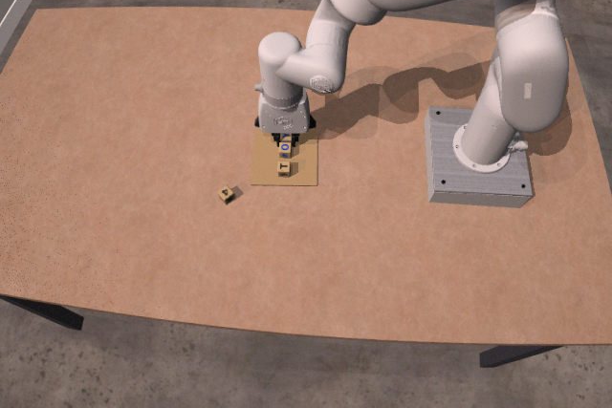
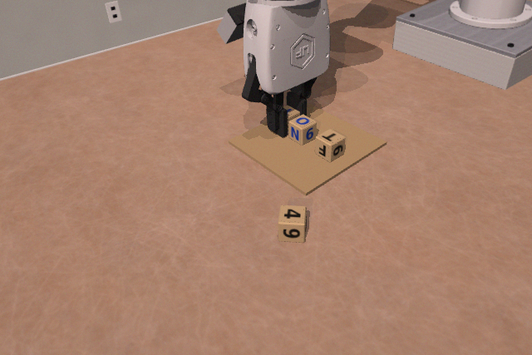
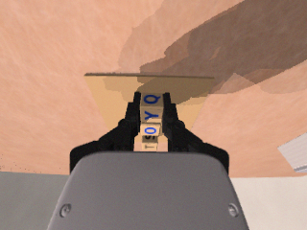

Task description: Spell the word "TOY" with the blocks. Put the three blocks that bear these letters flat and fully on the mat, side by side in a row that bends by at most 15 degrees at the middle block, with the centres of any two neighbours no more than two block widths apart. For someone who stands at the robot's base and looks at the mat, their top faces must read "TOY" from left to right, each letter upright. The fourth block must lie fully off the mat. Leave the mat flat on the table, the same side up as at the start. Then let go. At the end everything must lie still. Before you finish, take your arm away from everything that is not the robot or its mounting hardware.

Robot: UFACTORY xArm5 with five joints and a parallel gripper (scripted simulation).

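My hand is 30 mm to the right of the O block and 10 mm above it. From my hand the other things lie so: tan mat: 40 mm to the left, 20 mm below; then T block: 80 mm to the left, 10 mm below, 10 mm ahead.
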